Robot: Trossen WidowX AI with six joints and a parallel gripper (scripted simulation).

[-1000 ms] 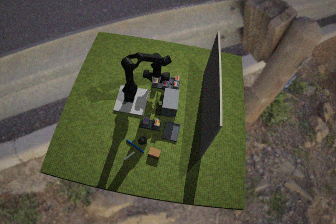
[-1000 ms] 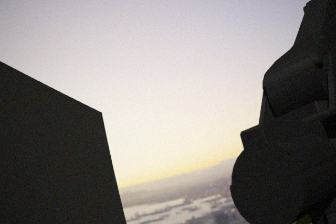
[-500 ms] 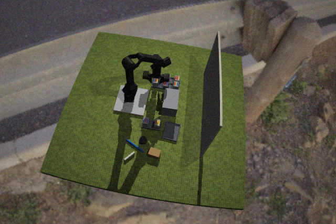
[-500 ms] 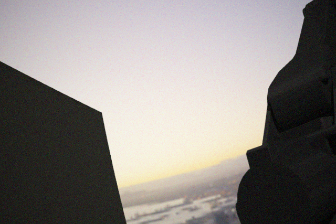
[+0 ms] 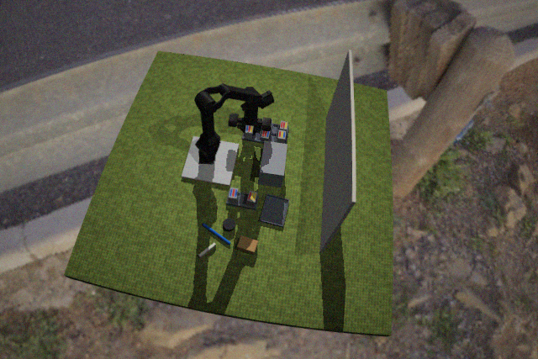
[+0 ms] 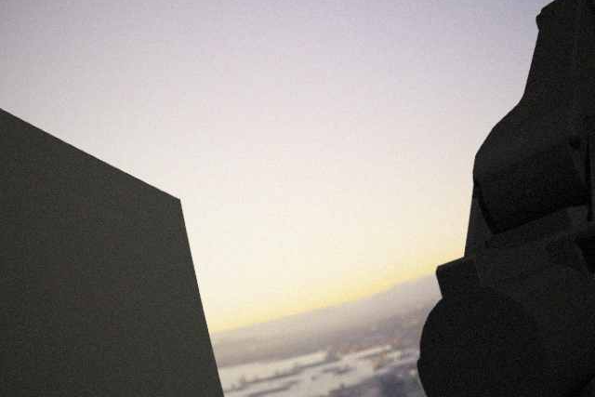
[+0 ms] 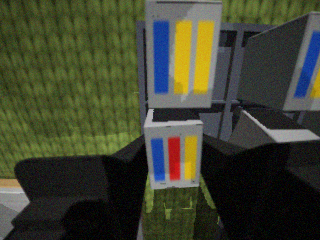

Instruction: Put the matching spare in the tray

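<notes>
The tray is 370 mm to the right of my gripper tip, 130 mm ahead of it and 10 mm below it. The rest, counted from my gripper tip: blue pen (500 mm to the right, 100 mm behind, 10 mm below); black disc (450 mm to the right, 50 mm behind, 10 mm below); tall panel (350 mm ahead, 210 mm above, 200 mm to the right).
</notes>
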